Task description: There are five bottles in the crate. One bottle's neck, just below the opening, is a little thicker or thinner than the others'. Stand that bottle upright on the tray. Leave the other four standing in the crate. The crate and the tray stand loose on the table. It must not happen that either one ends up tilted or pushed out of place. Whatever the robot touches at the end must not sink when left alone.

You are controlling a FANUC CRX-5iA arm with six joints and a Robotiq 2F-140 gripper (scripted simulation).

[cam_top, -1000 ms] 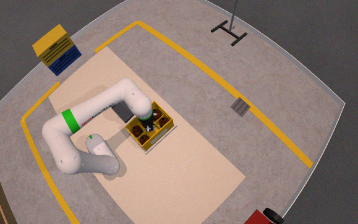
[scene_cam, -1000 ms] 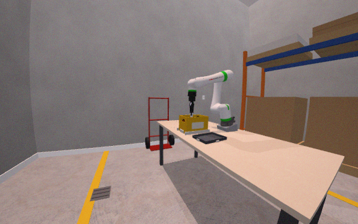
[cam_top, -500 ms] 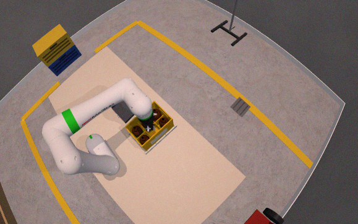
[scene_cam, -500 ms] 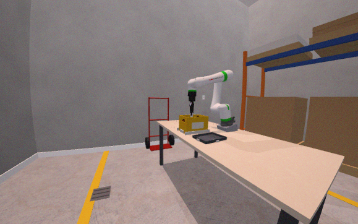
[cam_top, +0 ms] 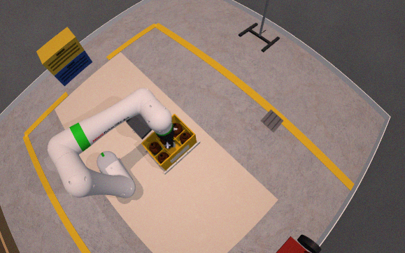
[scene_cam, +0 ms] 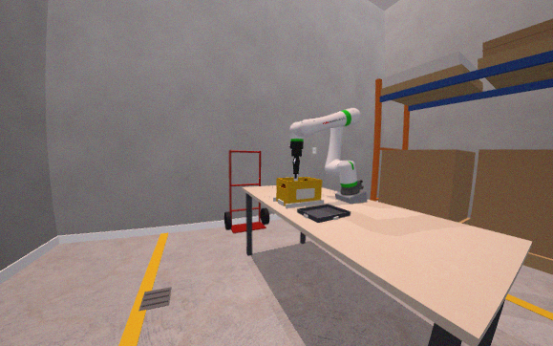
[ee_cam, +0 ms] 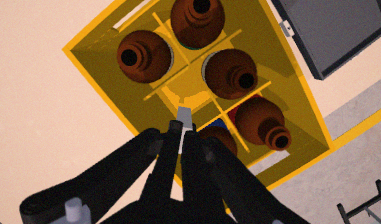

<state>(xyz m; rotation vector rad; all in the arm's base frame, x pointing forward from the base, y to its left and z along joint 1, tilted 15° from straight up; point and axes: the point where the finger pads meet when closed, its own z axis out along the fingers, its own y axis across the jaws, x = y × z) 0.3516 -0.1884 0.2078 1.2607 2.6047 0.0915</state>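
Now: hand 90 mm above the yellow crate, 40 mm to the right of it and 10 mm short of it. From my hand the other things lie so: dark tray 330 mm to the left, 160 mm below, 40 mm ahead; then brown bottle 80 mm to the left, 80 mm below, 10 mm ahead.
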